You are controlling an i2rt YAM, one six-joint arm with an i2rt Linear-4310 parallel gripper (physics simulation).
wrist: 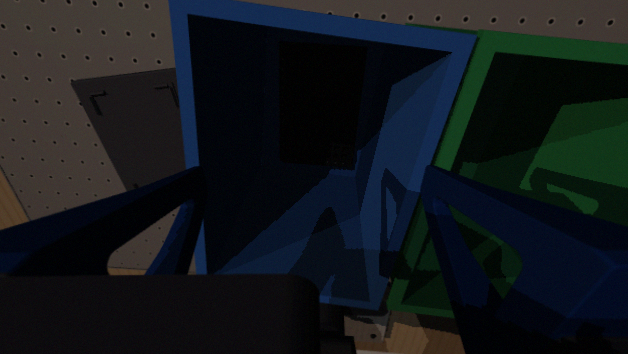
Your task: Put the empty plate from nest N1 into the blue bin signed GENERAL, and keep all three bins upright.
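Frame: origin at the arm's base, x right, y ahead, z up, level; centimetres.
Where they show: gripper, between the fingertips: (314, 178).
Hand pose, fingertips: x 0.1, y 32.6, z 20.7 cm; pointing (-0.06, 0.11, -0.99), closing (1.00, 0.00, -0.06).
Things, the pixels of their top centre, and the offset from my fingertips. "spot": a spot on its surface instead. Level surfaces: height alone.
- blue bin, centre of its top: (301, 193) dx -0.9, dy -2.7, dz -3.0 cm
- very dark rectangular shape, centre of its top: (318, 112) dx -0.7, dy -3.2, dz -19.3 cm
- green bin, a spot on its surface: (550, 44) spot: dx +9.7, dy +4.9, dz -3.0 cm
- dark grey panel with corner brackets, centre of its top: (153, 148) dx -19.9, dy -7.8, dz -19.5 cm
- perforated board, height of its surface: dz -21.0 cm
- Wood, a spot on its surface: (14, 195) spot: dx -41.9, dy -15.8, dz -21.0 cm
The blue bin (325, 19) fills the middle of the wrist view, its mouth facing the camera; it appears upright. My gripper (314, 178) is open over the bin's mouth, with nothing between its fingertips. A very dark rectangular shape (322, 100), which looks like the plate, shows deep inside the bin, apart from the fingers; its details are lost in shadow. The green bin (550, 44) stands close against the blue bin's right side and also appears upright. The GENERAL sign and the third bin do not show.
A dark grey panel with corner brackets (137, 125) is left of the blue bin, on the perforated board (45, 120). Wood (12, 195) shows at the left edge. A small grey metal piece (367, 326) is below the blue bin's near rim. The right finger overlaps the green bin in view.
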